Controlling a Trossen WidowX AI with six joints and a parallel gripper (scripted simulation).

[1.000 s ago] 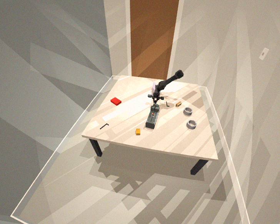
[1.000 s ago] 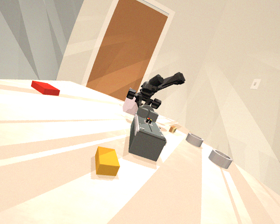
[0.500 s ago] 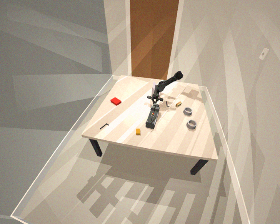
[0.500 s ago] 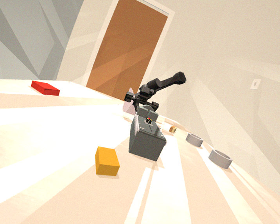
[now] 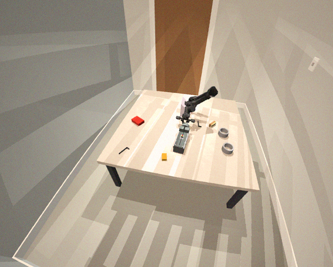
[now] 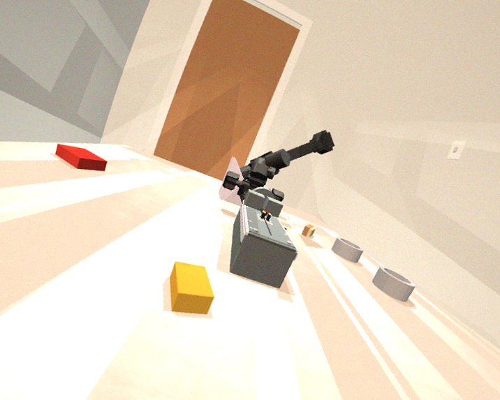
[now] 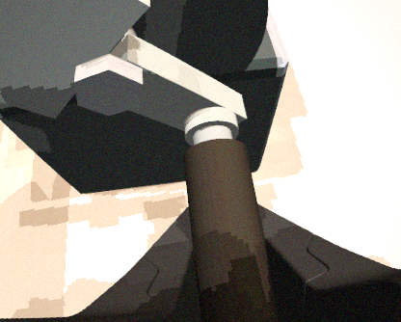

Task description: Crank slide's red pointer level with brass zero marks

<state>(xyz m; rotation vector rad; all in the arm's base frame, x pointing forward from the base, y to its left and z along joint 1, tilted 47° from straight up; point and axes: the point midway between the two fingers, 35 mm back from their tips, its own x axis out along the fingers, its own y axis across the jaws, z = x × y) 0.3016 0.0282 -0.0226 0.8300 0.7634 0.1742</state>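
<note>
Now: the red pointer 150 mm ahead of my gripper tip and 40 mm above it. The rest, counted from my gripper tip: dark brown crank handle (20 mm behind, 30 mm above); then yellow block (370 mm ahead, 130 mm to the right, 30 mm below); then tan block (140 mm behind, 300 mm to the left, 20 mm below).
</note>
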